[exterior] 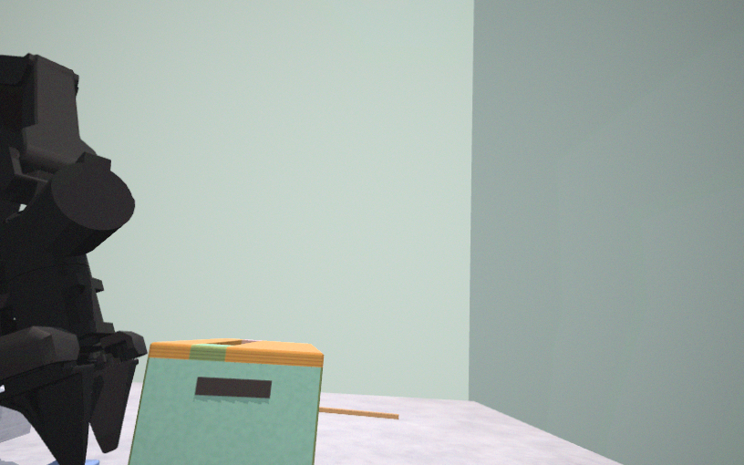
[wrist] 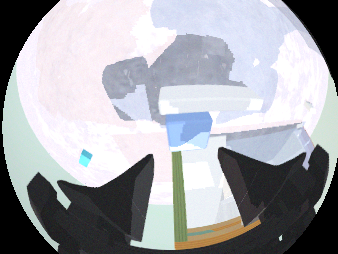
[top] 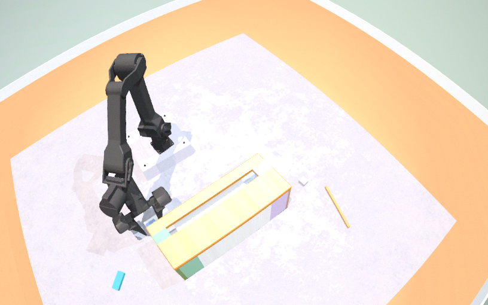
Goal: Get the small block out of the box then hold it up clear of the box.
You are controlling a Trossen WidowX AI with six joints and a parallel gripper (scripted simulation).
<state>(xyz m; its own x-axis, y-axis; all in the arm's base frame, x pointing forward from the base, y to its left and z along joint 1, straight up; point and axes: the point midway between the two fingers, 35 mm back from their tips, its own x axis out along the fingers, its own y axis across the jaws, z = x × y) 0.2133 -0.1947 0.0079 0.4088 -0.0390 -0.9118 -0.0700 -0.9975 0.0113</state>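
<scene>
My gripper tip is now 2 cm past the blue block and 2 cm above it. Also, from my gripper tip: thin orange stick (31 cm ahead, 47 cm to the left, 3 cm below).
</scene>
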